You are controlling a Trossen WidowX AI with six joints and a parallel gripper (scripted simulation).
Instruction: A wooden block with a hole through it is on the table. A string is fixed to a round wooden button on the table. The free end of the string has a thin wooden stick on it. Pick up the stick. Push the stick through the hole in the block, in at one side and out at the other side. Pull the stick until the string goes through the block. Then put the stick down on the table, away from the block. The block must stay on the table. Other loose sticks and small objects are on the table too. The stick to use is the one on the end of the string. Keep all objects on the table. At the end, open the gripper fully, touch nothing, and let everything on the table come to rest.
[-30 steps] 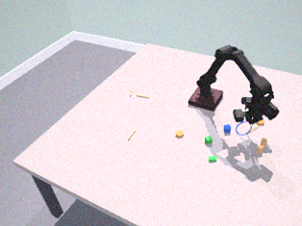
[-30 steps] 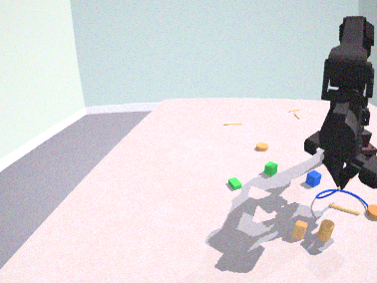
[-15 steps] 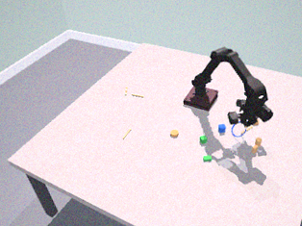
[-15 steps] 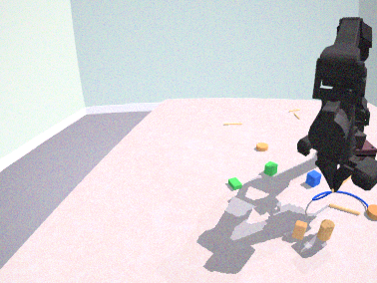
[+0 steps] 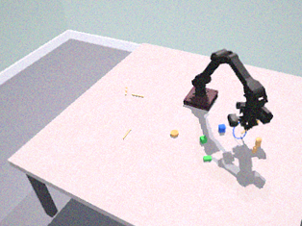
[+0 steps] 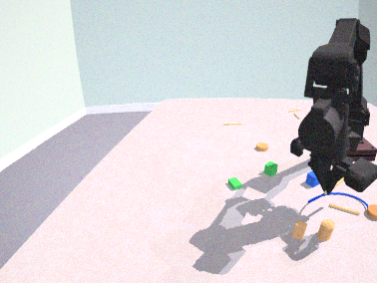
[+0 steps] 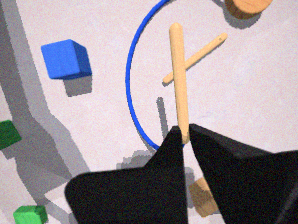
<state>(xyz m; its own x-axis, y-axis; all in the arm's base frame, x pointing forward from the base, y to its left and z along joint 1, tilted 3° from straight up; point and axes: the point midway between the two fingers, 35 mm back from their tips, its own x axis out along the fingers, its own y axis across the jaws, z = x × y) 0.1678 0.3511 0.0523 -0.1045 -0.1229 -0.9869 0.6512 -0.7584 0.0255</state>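
Right now the blue block is 1 cm ahead of my gripper tip, 12 cm to the right of it and 4 cm below it. The rest, counted from my gripper tip: tan cylinder 7 cm to the left, 4 cm below; tan block 6 cm ahead, 8 cm to the left, 4 cm below; loose stick 7 cm behind, 1 cm to the right, 6 cm below.
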